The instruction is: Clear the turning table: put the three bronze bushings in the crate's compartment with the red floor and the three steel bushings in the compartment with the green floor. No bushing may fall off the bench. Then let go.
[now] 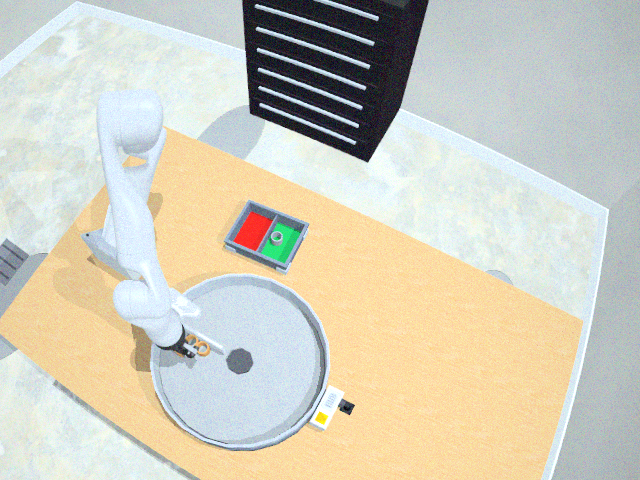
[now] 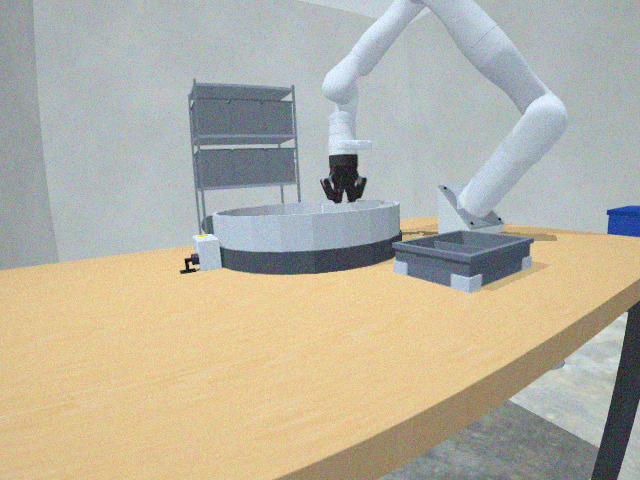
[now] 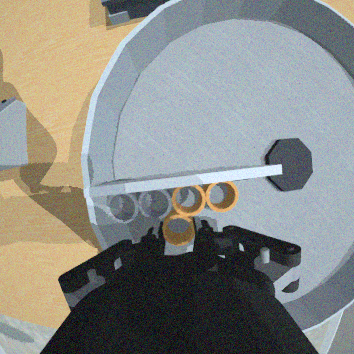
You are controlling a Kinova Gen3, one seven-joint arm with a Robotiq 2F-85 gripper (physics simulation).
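Observation:
My gripper is down inside the turning table, shut on a bronze bushing. Two other bronze bushings stand side by side just beyond it, near the white bar; the held one touches or nearly touches the nearer. Two steel bushings stand in shadow in the same row, towards the rim. A third steel bushing stands on the green floor of the crate; the red floor is bare.
The white bar runs from the table's rim towards the dark hub. The raised rim surrounds the gripper. A white box with a black handle stands against the rim. The crate stands beside the turning table.

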